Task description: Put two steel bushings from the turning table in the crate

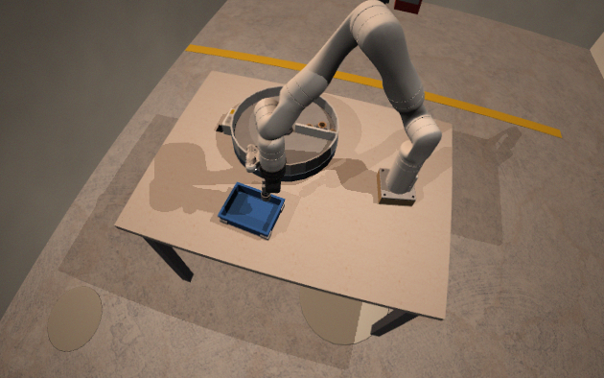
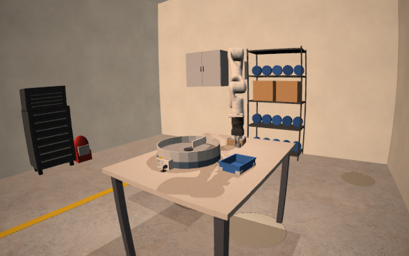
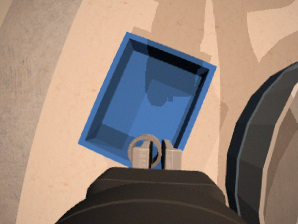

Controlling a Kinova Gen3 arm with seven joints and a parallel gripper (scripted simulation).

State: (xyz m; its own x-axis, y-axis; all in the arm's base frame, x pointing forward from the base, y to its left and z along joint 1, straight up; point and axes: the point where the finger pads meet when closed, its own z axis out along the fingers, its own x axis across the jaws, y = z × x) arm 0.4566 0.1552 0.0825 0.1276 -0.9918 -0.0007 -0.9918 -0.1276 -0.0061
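My gripper is now 5 cm short of the blue crate, 2 cm to the right of it and 11 cm above it.
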